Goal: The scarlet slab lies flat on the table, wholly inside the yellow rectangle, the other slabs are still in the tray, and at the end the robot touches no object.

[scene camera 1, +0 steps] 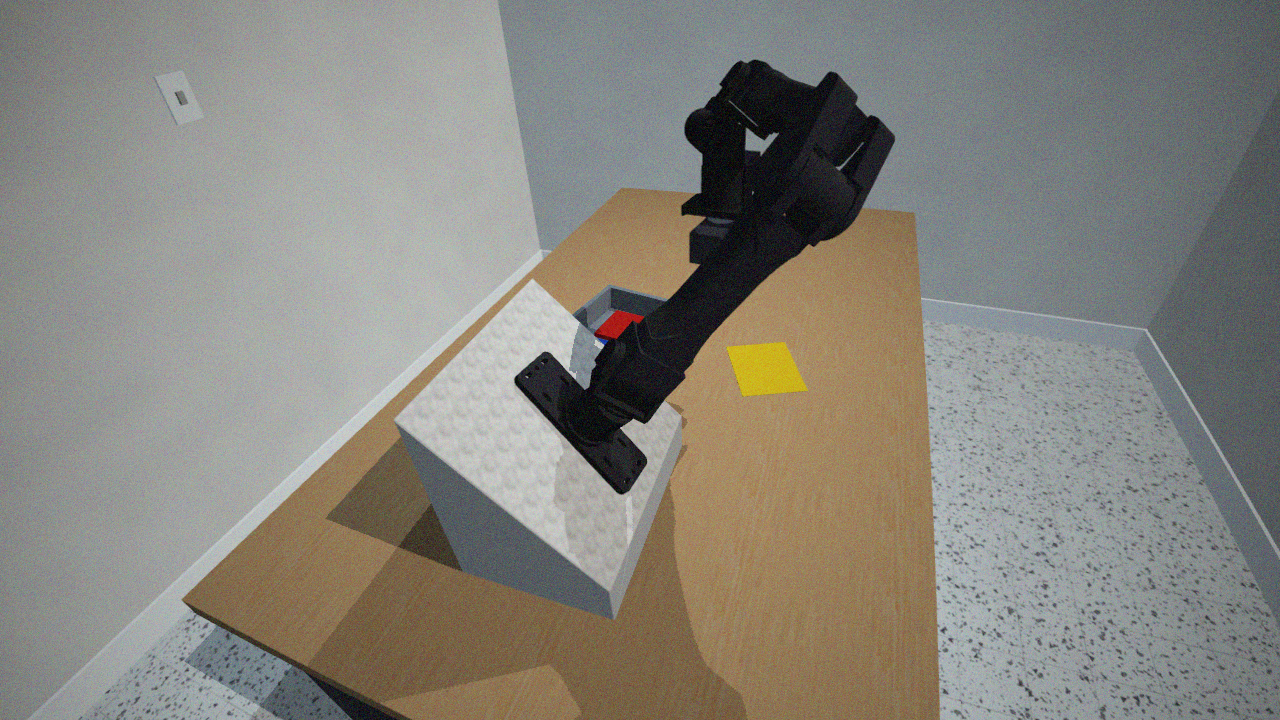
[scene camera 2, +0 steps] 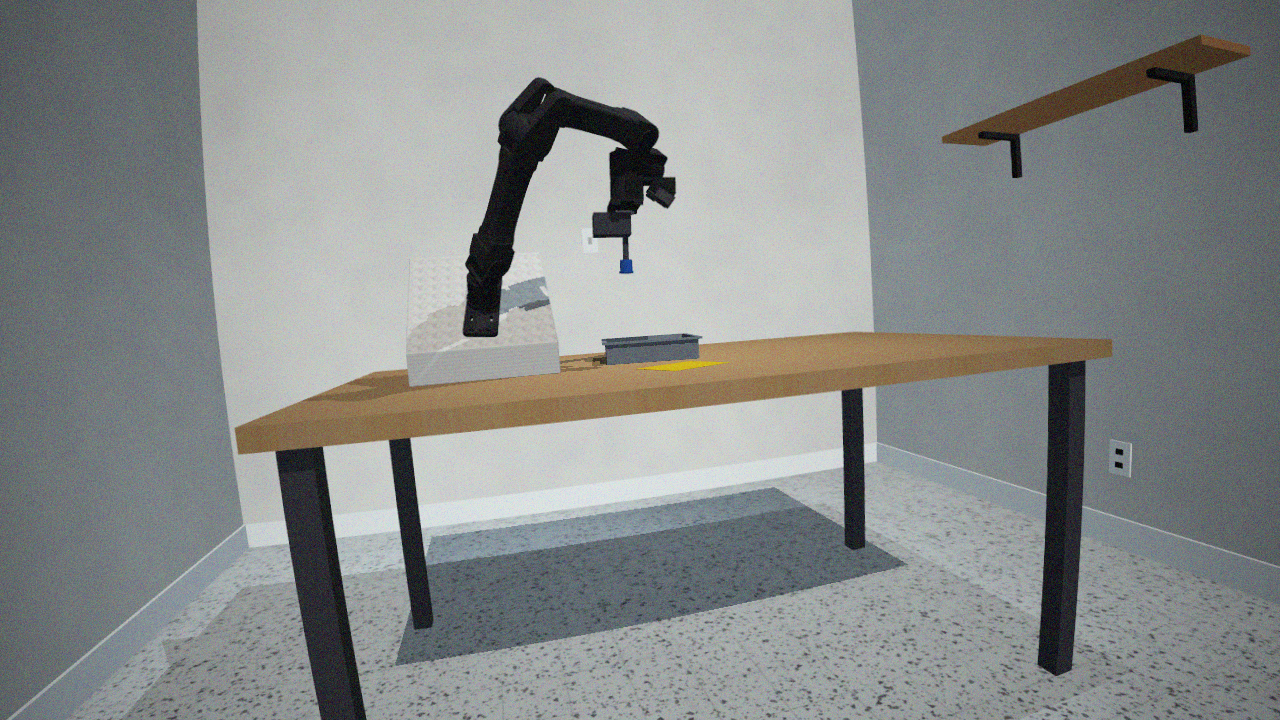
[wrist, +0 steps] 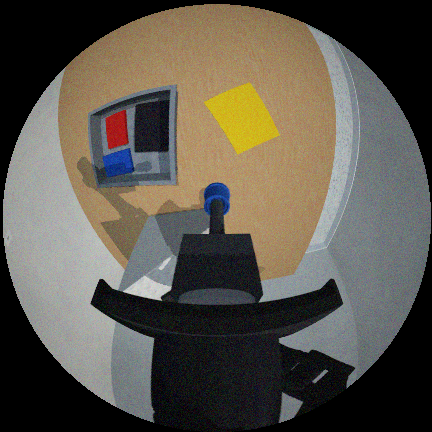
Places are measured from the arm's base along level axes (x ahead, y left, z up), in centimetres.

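Where they show: end effector, tool point: (scene camera 2: pixel 626 273) (wrist: pixel 216 193); arm's base, origin of the base link: (scene camera 1: pixel 581 423) (scene camera 2: pixel 483 303).
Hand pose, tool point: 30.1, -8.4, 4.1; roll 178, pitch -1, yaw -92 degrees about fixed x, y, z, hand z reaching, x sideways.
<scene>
Each offset is from my tool point to the top centre of the thing, as dx, dy, dz. "pt": to the spot under its first point. Level surfaces: height alone.
The scarlet slab {+11.4, +24.6, -18.4} (scene camera 1: pixel 619 324) (wrist: pixel 117 129) lies in the grey tray {+7.5, +20.1, -14.6} (scene camera 1: pixel 637 299) (scene camera 2: pixel 651 350) (wrist: pixel 174 135), at the upper left of the tray in the wrist view. A blue slab {+2.0, +26.4, -18.2} (wrist: pixel 119 163) lies below it there, and a black slab {+9.1, +14.3, -18.3} (wrist: pixel 151 126) lies to its right, both in the tray. The yellow rectangle {pt +9.0, -7.2, -19.5} (scene camera 1: pixel 767 368) (scene camera 2: pixel 682 365) (wrist: pixel 242 118) is flat on the table beside the tray, with no slab on it. My gripper, a blue suction cup (scene camera 2: pixel 625 266) (wrist: pixel 217 196), is open and bare, high above the table and touching nothing. The arm hides it in scene camera 1.
The arm stands on a white, studded sloping block (scene camera 1: pixel 483 420) (scene camera 2: pixel 483 358) at one end of the wooden table {dz -19.6} (scene camera 1: pixel 805 555) (scene camera 2: pixel 895 362). A wall runs along the table's tray side. A wall shelf (scene camera 2: pixel 1100 89) is at the upper right in scene camera 2.
</scene>
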